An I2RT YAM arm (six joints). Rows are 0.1 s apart.
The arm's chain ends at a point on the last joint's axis. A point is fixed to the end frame.
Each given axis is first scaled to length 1.
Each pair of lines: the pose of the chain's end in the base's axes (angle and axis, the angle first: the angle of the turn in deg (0 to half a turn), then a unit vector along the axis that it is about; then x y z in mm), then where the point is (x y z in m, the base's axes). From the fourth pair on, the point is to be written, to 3 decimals.
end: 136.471, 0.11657, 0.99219, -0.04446, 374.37, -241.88, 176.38
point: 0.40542 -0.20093 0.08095
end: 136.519, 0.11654, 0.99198, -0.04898, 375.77, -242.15, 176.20
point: 0.40679 -0.20203 0.08041
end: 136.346, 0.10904, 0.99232, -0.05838, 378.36, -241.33, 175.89
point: 0.40915 -0.20308 0.07926
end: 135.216, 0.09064, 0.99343, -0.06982, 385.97, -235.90, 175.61
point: 0.417 -0.200 0.078
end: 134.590, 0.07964, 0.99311, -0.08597, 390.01, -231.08, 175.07
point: 0.422 -0.199 0.077
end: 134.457, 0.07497, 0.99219, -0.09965, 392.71, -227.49, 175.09
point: 0.425 -0.198 0.076
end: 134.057, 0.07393, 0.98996, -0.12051, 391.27, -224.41, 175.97
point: 0.424 -0.199 0.076
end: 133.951, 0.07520, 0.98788, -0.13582, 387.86, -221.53, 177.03
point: 0.421 -0.199 0.076
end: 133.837, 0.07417, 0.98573, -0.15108, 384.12, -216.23, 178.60
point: 0.418 -0.197 0.077
